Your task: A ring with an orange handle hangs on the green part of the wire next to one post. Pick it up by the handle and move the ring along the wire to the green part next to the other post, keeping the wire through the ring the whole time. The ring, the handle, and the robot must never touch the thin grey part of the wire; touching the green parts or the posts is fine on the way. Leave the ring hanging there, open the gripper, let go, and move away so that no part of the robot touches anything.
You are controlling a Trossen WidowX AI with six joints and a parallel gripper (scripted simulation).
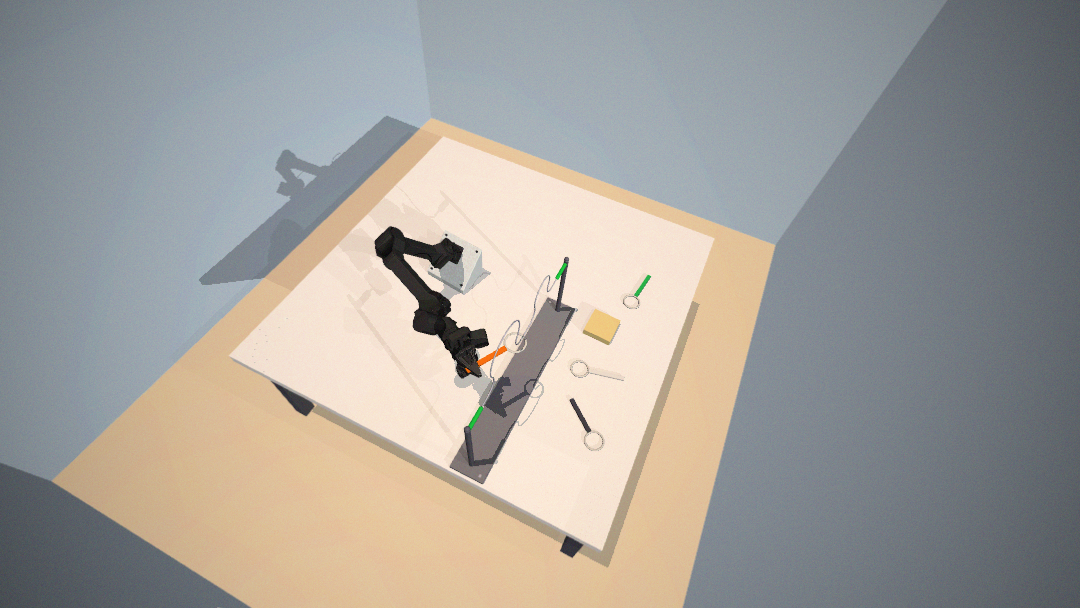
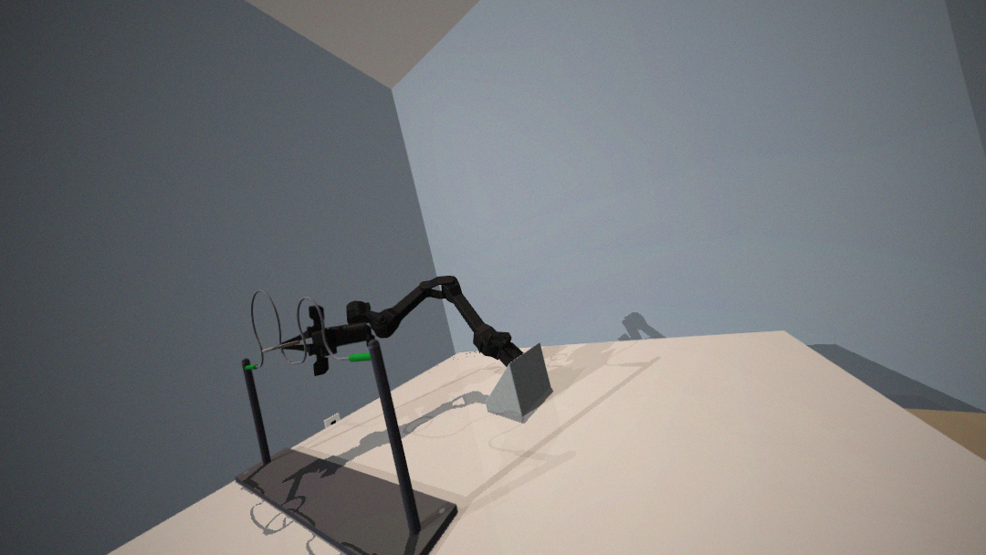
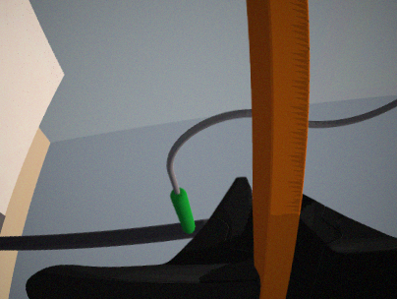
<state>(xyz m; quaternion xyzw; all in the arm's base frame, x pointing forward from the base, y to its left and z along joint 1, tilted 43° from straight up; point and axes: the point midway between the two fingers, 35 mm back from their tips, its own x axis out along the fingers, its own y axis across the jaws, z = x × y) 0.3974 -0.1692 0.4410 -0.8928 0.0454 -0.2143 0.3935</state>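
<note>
My gripper tip is now 90 mm to the right of the ring with orange handle and 10 mm short of it. Also, from my gripper tip: white-handled ring: 340 mm to the left, 310 mm below, 220 mm ahead; black-handled ring: 310 mm below, 290 mm ahead, 150 mm to the left; tan block: 500 mm to the left, 300 mm below, 160 mm ahead.
</note>
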